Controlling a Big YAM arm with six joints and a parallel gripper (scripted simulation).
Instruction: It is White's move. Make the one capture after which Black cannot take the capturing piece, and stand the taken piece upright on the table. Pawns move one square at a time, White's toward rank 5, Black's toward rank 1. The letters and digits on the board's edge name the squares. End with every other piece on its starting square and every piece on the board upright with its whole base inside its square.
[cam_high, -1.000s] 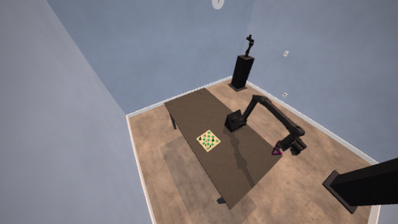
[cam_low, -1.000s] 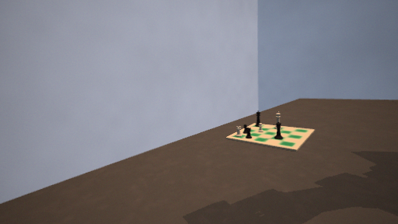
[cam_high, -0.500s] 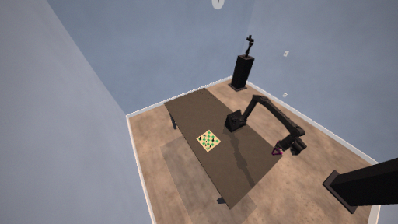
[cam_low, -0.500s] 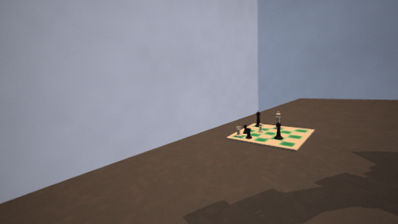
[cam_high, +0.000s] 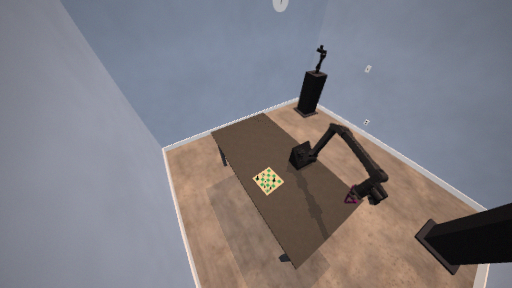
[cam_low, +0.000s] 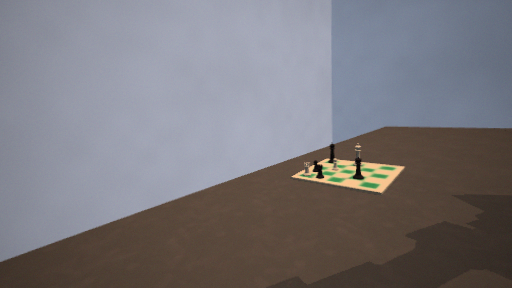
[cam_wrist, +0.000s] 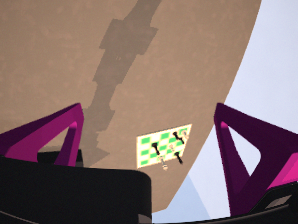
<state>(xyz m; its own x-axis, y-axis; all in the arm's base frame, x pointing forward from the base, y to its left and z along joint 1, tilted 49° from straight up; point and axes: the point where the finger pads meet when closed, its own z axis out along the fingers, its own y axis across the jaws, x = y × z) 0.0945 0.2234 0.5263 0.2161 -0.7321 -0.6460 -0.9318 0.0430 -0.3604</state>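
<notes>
Right now the white pawn is 340 mm ahead of my hand, 490 mm to the right of it and 320 mm below it. From my hand the other things lie so: tall white piece (320 mm ahead, 570 mm to the right, 300 mm below); then chessboard (310 mm ahead, 490 mm to the right, 330 mm below); then tall black piece (400 mm ahead, 550 mm to the right, 300 mm below).
</notes>
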